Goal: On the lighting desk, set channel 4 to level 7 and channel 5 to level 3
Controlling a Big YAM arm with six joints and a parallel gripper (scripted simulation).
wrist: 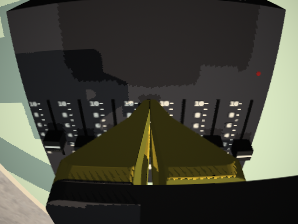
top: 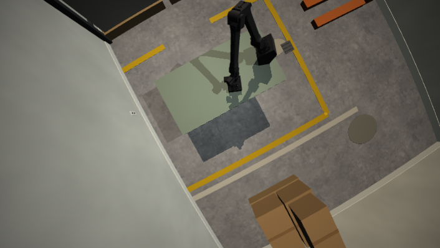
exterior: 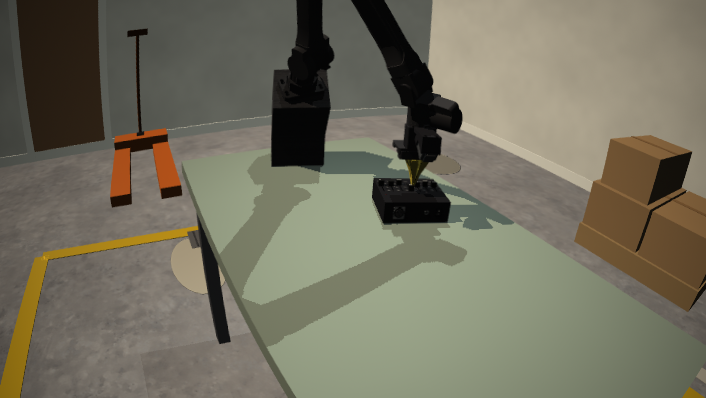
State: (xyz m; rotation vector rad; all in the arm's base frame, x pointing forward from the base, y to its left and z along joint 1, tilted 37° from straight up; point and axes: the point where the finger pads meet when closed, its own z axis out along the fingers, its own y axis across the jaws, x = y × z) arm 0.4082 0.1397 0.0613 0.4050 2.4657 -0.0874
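Now: the channel 4 fader cap 1 cm behind my hand, 1 cm to the left of it and 2 cm below it. From my hand the other things lie so: master fader cap (7 cm behind, 4 cm to the right, 2 cm below); channel 6 fader cap (5 cm behind, 2 cm to the right, 2 cm below); channel 5 fader cap (5 cm behind, 2 cm below).
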